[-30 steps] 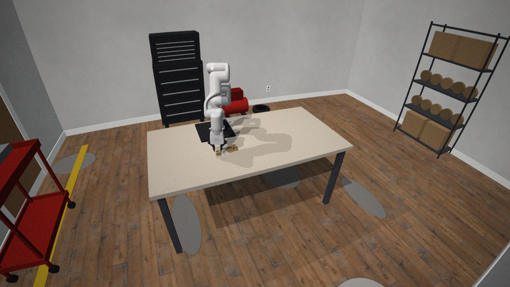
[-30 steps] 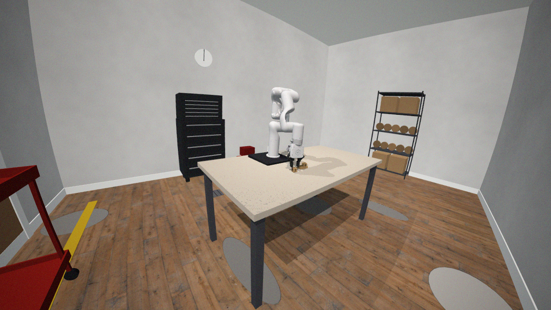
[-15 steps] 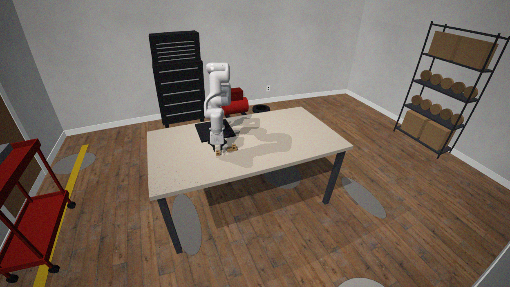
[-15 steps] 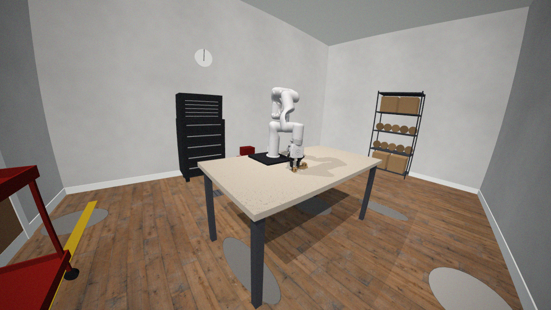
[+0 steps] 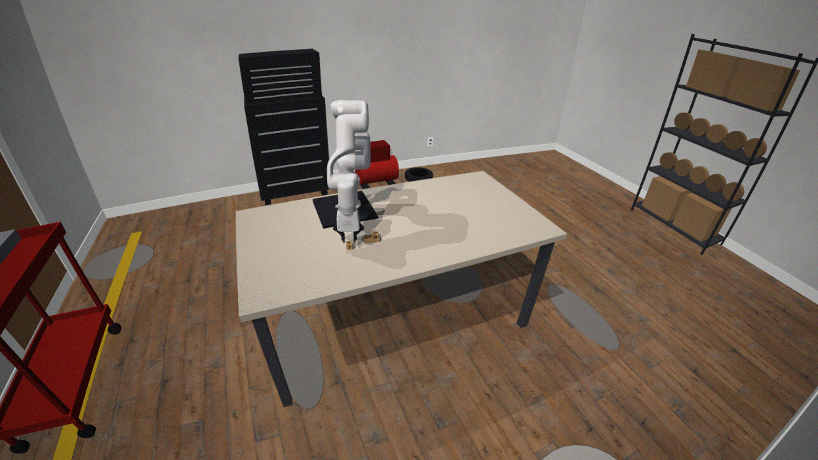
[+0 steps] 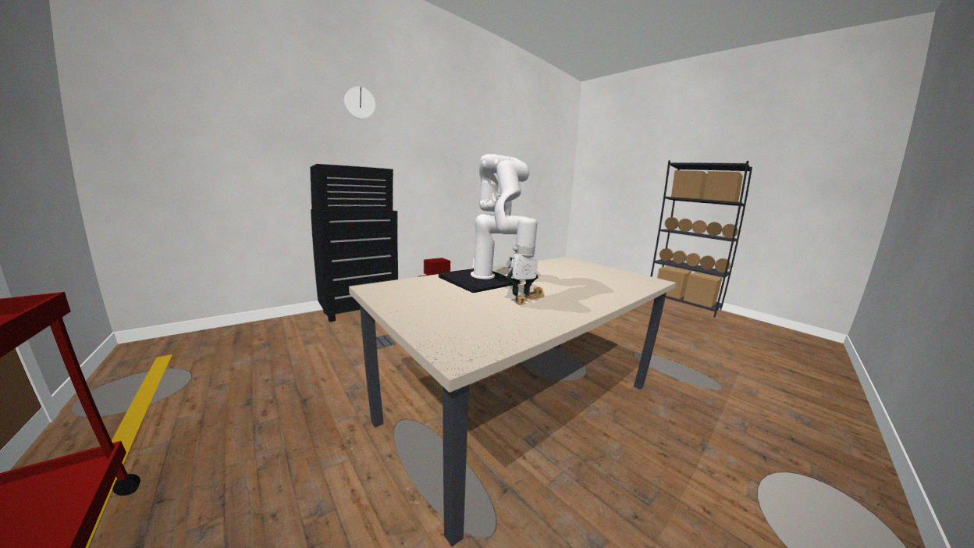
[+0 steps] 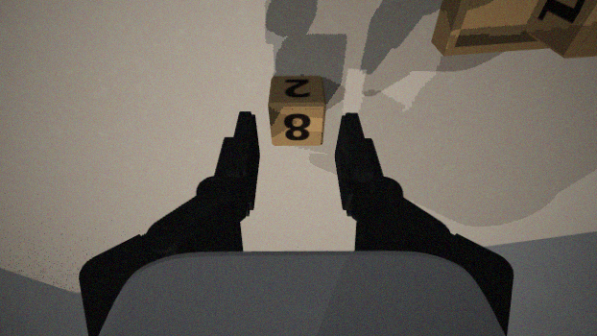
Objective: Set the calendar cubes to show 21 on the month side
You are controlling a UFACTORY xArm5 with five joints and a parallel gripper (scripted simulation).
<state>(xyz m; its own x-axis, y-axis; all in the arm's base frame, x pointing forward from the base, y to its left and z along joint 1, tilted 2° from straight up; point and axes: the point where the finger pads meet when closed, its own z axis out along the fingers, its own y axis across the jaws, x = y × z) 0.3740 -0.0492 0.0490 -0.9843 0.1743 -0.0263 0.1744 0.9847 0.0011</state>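
Now: hand 4 cm above the wooden digit cube. Round my hand: wooden tray 4 cm behind, 11 cm to the left, 5 cm below.
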